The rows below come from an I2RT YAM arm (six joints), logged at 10 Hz.
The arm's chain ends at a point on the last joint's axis. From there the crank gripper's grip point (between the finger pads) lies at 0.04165 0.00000 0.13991 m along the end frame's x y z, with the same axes.
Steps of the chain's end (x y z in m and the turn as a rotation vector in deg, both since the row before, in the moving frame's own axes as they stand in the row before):
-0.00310, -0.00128, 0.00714, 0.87, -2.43, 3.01
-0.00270, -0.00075, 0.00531, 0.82, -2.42, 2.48
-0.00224, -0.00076, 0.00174, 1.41, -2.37, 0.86
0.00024, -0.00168, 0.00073, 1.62, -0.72, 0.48
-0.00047, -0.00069, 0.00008, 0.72, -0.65, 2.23
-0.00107, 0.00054, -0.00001, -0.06, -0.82, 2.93
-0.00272, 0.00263, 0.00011, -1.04, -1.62, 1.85
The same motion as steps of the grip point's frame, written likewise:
-0.00907, -0.00139, 0.00878, 0.87, -2.43, 3.01
-0.00864, -0.00109, 0.00694, 0.82, -2.42, 2.48
-0.00804, -0.00364, 0.00331, 1.41, -2.37, 0.86
-0.00151, -0.00530, 0.00119, 1.62, -0.72, 0.48
-0.00206, -0.00086, 0.00054, 0.72, -0.65, 2.23
-0.00313, 0.00276, 0.00057, -0.06, -0.82, 2.93
-0.00675, 0.00646, 0.00120, -1.04, -1.62, 1.85

